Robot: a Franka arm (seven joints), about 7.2 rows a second.
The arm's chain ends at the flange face. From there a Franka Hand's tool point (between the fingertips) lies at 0.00 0.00 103.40 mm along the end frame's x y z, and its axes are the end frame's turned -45 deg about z.
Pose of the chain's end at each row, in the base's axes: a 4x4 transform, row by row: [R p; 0 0 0 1], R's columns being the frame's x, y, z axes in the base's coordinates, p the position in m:
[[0.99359, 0.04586, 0.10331, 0.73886], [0.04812, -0.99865, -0.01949, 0.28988], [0.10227, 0.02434, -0.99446, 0.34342], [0, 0, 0, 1]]
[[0.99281, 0.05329, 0.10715, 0.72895], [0.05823, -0.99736, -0.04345, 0.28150], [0.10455, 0.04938, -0.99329, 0.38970], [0, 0, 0, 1]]
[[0.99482, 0.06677, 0.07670, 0.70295], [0.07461, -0.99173, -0.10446, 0.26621], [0.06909, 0.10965, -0.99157, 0.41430], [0, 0, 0, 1]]
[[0.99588, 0.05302, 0.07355, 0.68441], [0.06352, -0.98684, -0.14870, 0.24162], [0.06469, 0.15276, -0.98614, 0.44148], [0, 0, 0, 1]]
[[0.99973, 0.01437, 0.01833, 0.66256], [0.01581, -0.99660, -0.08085, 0.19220], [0.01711, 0.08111, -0.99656, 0.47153], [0, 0, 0, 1]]
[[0.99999, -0.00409, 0.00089, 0.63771], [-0.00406, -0.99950, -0.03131, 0.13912], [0.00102, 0.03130, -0.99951, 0.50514], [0, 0, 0, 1]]
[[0.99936, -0.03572, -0.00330, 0.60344], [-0.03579, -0.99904, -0.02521, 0.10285], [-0.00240, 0.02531, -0.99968, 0.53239], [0, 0, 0, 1]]
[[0.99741, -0.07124, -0.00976, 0.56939], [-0.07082, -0.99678, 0.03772, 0.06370], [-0.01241, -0.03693, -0.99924, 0.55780], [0, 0, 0, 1]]
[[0.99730, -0.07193, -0.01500, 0.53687], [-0.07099, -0.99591, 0.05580, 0.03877], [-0.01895, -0.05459, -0.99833, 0.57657], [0, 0, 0, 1]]
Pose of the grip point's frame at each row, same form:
[[0.67015, 0.73500, 0.10331, 0.74954], [0.74018, -0.67213, -0.01949, 0.28786], [0.05510, 0.08953, -0.99446, 0.24059], [0, 0, 0, 1]]
[[0.66434, 0.73970, 0.10715, 0.74003], [0.74641, -0.66407, -0.04345, 0.27701], [0.03901, 0.10884, -0.99329, 0.28699], [0, 0, 0, 1]]
[[0.65623, 0.75066, 0.07670, 0.71088], [0.75402, -0.64850, -0.10446, 0.25541], [-0.02868, 0.12639, -0.99157, 0.31177], [0, 0, 0, 1]]
[[0.66670, 0.74168, 0.07355, 0.69202], [0.74272, -0.65289, -0.14870, 0.22624], [-0.06227, 0.15376, -0.98614, 0.33951], [0, 0, 0, 1]]
[[0.69675, 0.71708, 0.01833, 0.66446], [0.71588, -0.69352, -0.08085, 0.18384], [-0.04525, 0.06945, -0.99656, 0.36849], [0, 0, 0, 1]]
[[0.70999, 0.70421, 0.00089, 0.63780], [0.70388, -0.70962, -0.03131, 0.13588], [-0.02141, 0.02285, -0.99951, 0.40179], [0, 0, 0, 1]]
[[0.73191, 0.68140, -0.00330, 0.60310], [0.68112, -0.73174, -0.02521, 0.10024], [-0.01959, 0.01620, -0.99968, 0.42902], [0, 0, 0, 1]]
[[0.75565, 0.65490, -0.00976, 0.56838], [0.65475, -0.75491, 0.03772, 0.06760], [0.01734, -0.03489, -0.99924, 0.45448], [0, 0, 0, 1]]
[[0.75606, 0.65434, -0.01500, 0.53532], [0.65402, -0.75441, 0.05580, 0.04454], [0.02520, -0.05200, -0.99833, 0.47334], [0, 0, 0, 1]]

